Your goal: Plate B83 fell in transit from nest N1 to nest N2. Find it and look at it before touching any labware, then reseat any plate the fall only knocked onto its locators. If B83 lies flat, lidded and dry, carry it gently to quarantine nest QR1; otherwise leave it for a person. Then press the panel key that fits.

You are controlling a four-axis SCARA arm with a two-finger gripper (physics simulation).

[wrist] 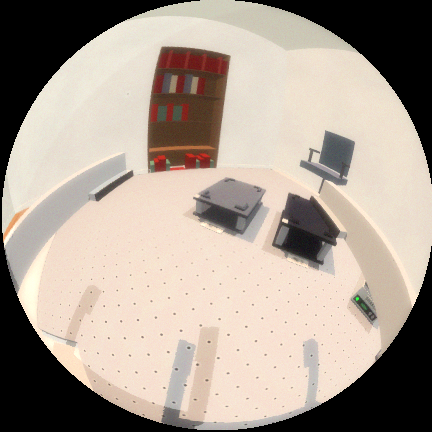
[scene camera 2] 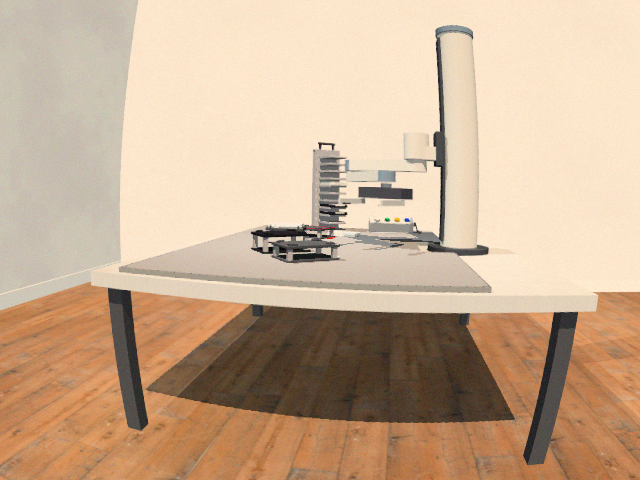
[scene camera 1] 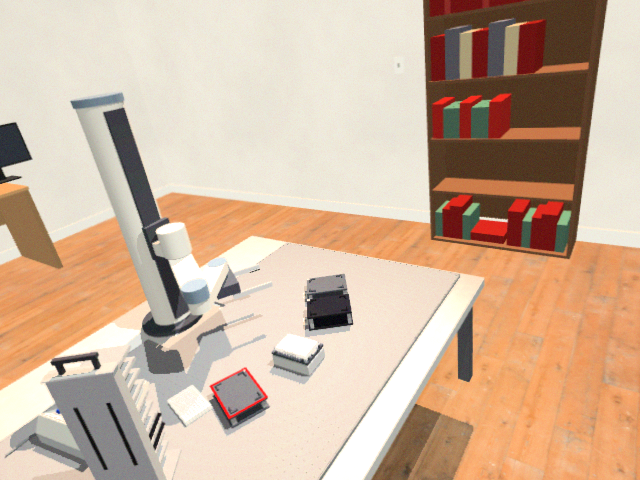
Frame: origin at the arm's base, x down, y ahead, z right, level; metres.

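Where they show: gripper, fingertip midpoint: [wrist: 221, 169] [scene camera 2: 359, 202] [scene camera 1: 265, 274]; arm's base, origin of the base link: [scene camera 2: 458, 251] [scene camera 1: 174, 318].
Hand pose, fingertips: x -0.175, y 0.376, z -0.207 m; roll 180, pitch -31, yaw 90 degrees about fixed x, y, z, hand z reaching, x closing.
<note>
Things, the pixels of their top centre, and the offset from my fingertips. "pt": a spot on its surface instead.
- grey-topped nest, middle of its top: [wrist: 234, 188] [scene camera 2: 304, 240] [scene camera 1: 326, 282] dz -0.188, dx +0.112, dy +0.143 m
- black-topped nest, middle of its top: [wrist: 310, 210] [scene camera 2: 280, 230] [scene camera 1: 328, 304] dz -0.042, dx +0.098, dy +0.253 m
- red-rimmed nest, middle of its top: [scene camera 1: 237, 389] [scene camera 2: 311, 225] dz +0.424, dx +0.117, dy +0.229 m
- white plate, middle of its top: [scene camera 1: 296, 344] [scene camera 2: 286, 223] dz +0.201, dx +0.093, dy +0.288 m
- panel, middle of its top: [scene camera 1: 68, 418] [scene camera 2: 391, 215] dz +0.750, dx +0.079, dy -0.112 m
- small device with a green display, surface spot: [wrist: 364, 304] pt dz +0.195, dx +0.145, dy +0.216 m
My gripper [scene camera 1: 265, 275] [scene camera 2: 373, 202] [wrist: 221, 169] is open and empty, held above the mat. The grey-topped nest [scene camera 1: 326, 283] [scene camera 2: 305, 243] [wrist: 232, 194] and the black-topped nest [scene camera 1: 329, 304] [wrist: 307, 216] stand side by side with no plate on them; their labels are unreadable. A white, flat plate-like piece [scene camera 1: 189, 405] lies on the mat beside the red-rimmed nest [scene camera 1: 239, 391], whose top is bare. Its plate name, lid and dryness cannot be told. A white plate [scene camera 1: 297, 345] sits on a light box-shaped device. The panel [scene camera 2: 391, 226] has white, green, yellow and blue keys.
A tall shelved rack [scene camera 1: 90, 413] [scene camera 2: 316, 186] with a handle stands near the panel. The arm's column [scene camera 1: 111, 206] [scene camera 2: 460, 139] rises at the table's side. A small device with a green display [wrist: 364, 304] shows beside the right finger. A bookcase [scene camera 1: 586, 155] [wrist: 223, 110] stands beyond the table.
</note>
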